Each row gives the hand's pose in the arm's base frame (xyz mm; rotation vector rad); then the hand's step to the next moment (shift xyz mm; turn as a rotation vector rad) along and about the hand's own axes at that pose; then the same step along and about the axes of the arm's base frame.
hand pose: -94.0 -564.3 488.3 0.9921 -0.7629 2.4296
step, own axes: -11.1 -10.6 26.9 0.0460 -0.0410 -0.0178
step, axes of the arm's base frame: 26.8 -10.3 11.5 -0.0172 0.0498 0.0365
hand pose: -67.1 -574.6 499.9 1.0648 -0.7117 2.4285
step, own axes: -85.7 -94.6 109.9 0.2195 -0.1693 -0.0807
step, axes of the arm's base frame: 166.3 -2.5 26.4 -0.0937 0.2144 0.1691
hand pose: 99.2 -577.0 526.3 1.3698 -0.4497 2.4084
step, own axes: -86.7 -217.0 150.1 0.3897 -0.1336 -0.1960
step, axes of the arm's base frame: 250.2 118.7 21.2 -0.2789 0.2539 0.2566
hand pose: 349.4 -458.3 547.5 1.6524 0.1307 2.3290
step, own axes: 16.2 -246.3 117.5 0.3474 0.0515 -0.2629
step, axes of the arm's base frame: 148.3 229.6 -2.9 -0.3611 0.0710 0.2387
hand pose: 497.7 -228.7 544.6 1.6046 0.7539 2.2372
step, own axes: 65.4 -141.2 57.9 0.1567 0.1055 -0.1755
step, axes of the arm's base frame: 22.3 163.9 -14.0 -0.2106 -0.0496 0.1402
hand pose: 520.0 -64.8 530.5 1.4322 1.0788 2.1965
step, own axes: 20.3 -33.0 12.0 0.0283 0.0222 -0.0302
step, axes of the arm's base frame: -3.4 39.6 -8.2 -0.0363 -0.0104 0.0279
